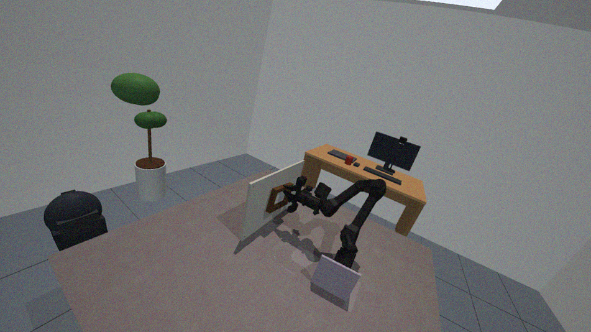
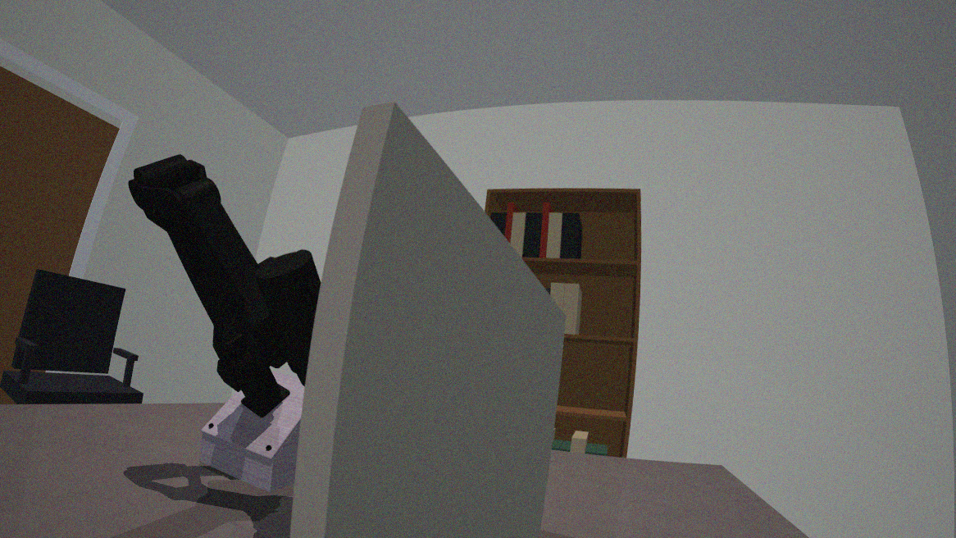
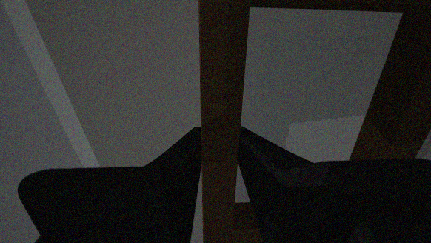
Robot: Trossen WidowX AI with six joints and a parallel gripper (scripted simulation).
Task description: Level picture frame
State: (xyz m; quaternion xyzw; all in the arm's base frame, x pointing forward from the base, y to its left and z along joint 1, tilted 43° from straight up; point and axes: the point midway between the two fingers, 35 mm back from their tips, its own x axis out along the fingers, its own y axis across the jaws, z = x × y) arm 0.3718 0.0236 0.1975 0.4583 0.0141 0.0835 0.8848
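My gripper tip is 5 cm above the brown wooden picture frame and 1 cm to the right of it. Also, from my gripper tip: wall panel 6 cm below, 2 cm ahead.
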